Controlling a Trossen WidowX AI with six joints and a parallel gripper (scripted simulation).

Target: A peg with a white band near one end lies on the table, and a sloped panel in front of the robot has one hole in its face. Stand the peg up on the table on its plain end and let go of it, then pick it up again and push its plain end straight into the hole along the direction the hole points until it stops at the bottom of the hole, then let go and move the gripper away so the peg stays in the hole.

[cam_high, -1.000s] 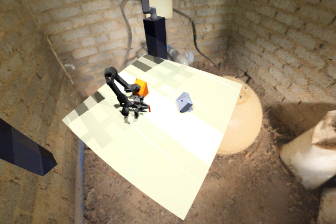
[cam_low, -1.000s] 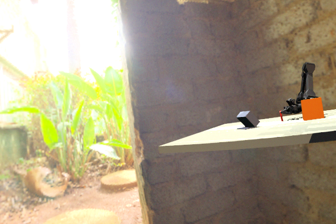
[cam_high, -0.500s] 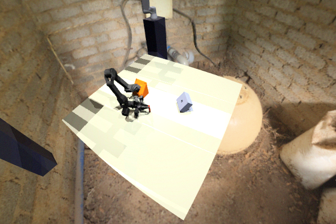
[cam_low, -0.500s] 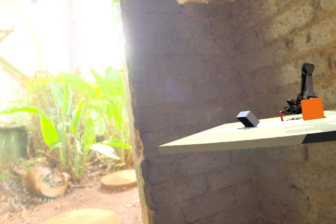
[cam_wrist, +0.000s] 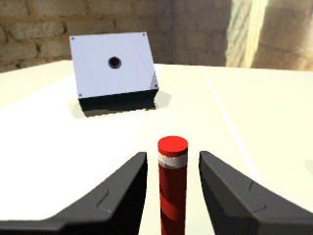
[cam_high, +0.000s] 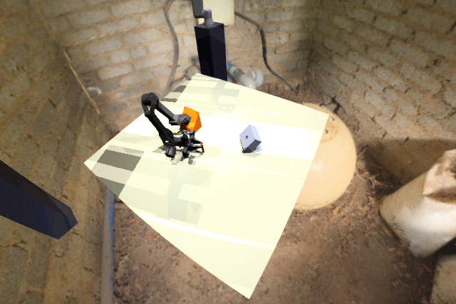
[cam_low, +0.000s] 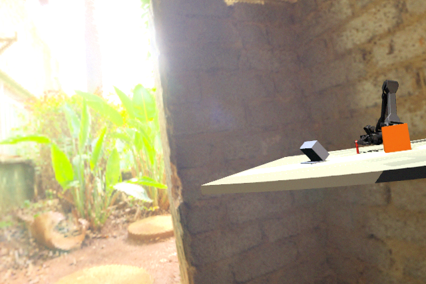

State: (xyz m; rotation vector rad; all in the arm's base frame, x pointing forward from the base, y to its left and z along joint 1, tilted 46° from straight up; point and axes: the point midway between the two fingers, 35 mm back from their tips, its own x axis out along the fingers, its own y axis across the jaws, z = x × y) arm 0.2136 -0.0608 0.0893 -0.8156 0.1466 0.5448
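My gripper tip is now 1 cm above the red peg. The rest, counted from my gripper tip: sloped panel: 19 cm ahead, 22 cm to the left, 1 cm below.
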